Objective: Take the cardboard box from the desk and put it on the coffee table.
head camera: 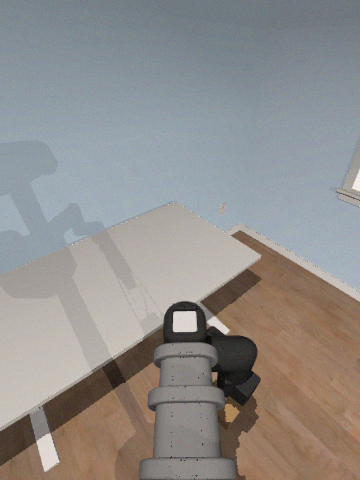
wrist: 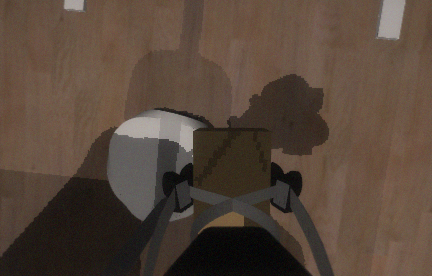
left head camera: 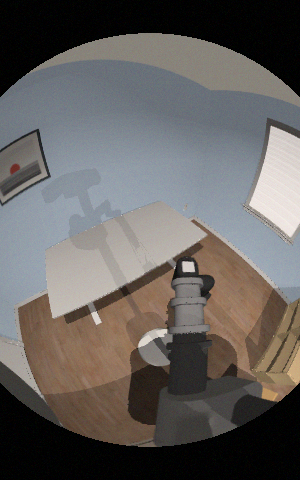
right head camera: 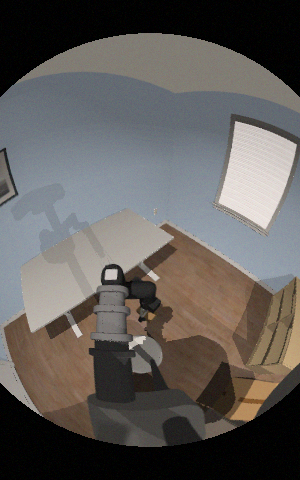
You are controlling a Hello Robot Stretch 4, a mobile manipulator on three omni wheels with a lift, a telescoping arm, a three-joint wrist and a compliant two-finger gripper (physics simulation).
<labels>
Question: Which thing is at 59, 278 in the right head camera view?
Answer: A white desk.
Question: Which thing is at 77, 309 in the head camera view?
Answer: A white desk.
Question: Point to a small cardboard box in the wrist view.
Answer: At 232, 162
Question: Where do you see a white desk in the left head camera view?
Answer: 92, 263
</labels>
